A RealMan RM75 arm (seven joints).
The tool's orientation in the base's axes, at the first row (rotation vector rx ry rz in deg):
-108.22 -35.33 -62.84
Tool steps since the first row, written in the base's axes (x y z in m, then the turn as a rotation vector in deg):
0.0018 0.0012 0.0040 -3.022 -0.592 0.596
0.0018 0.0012 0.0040 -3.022 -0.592 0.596
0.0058 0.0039 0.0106 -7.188 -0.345 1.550
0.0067 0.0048 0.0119 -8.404 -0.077 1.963
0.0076 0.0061 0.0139 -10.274 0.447 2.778
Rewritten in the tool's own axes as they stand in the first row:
0.0044 -0.0010 0.0008 -0.979 -2.183 -2.028
0.0044 -0.0010 0.0008 -0.979 -2.183 -2.028
0.0121 -0.0022 0.0032 -2.211 -5.804 -3.952
0.0137 -0.0026 0.0040 -2.454 -7.019 -4.381
0.0158 -0.0034 0.0050 -2.670 -9.023 -4.992

